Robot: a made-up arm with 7 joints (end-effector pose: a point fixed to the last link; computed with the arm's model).
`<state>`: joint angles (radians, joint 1 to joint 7).
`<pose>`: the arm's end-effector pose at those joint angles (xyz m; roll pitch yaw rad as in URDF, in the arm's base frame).
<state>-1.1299 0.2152 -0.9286 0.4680 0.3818 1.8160 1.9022</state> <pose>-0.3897 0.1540 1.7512 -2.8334 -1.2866 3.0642</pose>
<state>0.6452 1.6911 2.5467 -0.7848 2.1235 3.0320 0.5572</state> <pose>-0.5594 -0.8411 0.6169 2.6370 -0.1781 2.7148</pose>
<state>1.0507 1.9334 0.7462 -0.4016 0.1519 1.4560 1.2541</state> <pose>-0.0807 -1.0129 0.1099 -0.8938 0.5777 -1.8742</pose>
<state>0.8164 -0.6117 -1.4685 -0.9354 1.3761 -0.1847 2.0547</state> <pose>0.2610 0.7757 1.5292 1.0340 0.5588 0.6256</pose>
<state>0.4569 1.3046 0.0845 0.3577 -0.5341 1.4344 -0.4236</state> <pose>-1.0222 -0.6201 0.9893 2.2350 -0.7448 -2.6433</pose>
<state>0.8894 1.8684 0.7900 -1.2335 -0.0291 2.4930 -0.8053</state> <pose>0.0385 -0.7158 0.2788 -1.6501 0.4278 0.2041</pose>
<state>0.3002 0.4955 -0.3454 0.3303 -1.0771 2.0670 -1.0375</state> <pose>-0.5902 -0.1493 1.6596 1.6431 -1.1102 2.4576</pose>
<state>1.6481 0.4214 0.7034 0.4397 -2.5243 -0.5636 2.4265</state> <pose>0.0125 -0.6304 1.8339 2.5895 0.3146 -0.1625</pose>
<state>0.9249 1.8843 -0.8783 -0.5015 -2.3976 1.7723 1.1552</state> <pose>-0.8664 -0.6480 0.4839 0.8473 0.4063 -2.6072</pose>
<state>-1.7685 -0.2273 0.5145 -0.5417 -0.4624 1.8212 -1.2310</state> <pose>-0.3488 0.2656 1.6408 1.4278 -1.0063 1.8448</pose>
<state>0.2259 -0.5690 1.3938 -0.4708 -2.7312 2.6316 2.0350</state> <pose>0.2113 -0.1690 1.6179 -0.4284 -0.9447 1.4225</pose>
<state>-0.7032 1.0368 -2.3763 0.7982 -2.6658 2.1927 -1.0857</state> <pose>-1.0230 0.0811 1.1970 -2.9822 0.3327 -2.7361</pose>
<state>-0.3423 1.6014 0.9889 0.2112 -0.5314 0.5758 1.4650</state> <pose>-1.3171 0.3022 0.6383 -0.8558 -0.9180 1.9590</pose>
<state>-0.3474 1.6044 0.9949 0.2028 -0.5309 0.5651 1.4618</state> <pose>-1.3167 0.3051 0.6333 -0.8506 -0.9152 1.9494</pose>
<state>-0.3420 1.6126 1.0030 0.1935 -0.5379 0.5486 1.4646</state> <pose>-1.3197 0.2939 0.6209 -0.8480 -0.9157 1.9545</pose>
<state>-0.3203 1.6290 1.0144 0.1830 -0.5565 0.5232 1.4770</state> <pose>-1.3269 0.2607 0.5971 -0.8491 -0.9212 1.9830</pose>
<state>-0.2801 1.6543 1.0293 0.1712 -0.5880 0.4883 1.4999</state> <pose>-1.3365 0.2018 0.5609 -0.8548 -0.9326 2.0393</pose>
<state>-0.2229 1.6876 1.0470 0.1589 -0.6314 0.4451 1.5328</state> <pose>-1.3439 0.1187 0.5141 -0.8654 -0.9498 2.1235</pose>
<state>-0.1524 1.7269 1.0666 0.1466 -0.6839 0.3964 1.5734</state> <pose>-1.3435 0.0165 0.4596 -0.8818 -0.9710 2.2335</pose>
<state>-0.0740 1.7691 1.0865 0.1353 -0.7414 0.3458 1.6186</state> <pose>-1.3314 -0.0960 0.4021 -0.9037 -0.9940 2.3632</pose>
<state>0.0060 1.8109 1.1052 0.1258 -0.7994 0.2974 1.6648</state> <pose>-1.3069 -0.2083 0.3460 -0.9307 -1.0161 2.5041</pose>
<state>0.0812 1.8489 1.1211 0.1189 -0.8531 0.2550 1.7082</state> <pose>-1.2734 -0.3101 0.2959 -0.9610 -1.0350 2.6443</pose>
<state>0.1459 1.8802 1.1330 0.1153 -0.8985 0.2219 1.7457</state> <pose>-1.2374 -0.3935 0.2551 -0.9916 -1.0492 2.7713</pose>
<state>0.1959 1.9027 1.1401 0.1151 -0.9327 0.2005 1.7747</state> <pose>-1.2061 -0.4544 0.2258 -1.0200 -1.0583 2.8744</pose>
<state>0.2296 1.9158 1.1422 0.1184 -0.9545 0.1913 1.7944</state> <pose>-1.1847 -0.4923 0.2086 -1.0440 -1.0628 2.9474</pose>
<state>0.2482 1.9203 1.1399 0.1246 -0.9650 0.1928 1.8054</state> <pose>-1.1747 -0.5106 0.2023 -1.0628 -1.0642 2.9908</pose>
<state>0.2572 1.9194 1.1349 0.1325 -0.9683 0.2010 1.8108</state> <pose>-1.1724 -0.5168 0.2028 -1.0778 -1.0637 3.0147</pose>
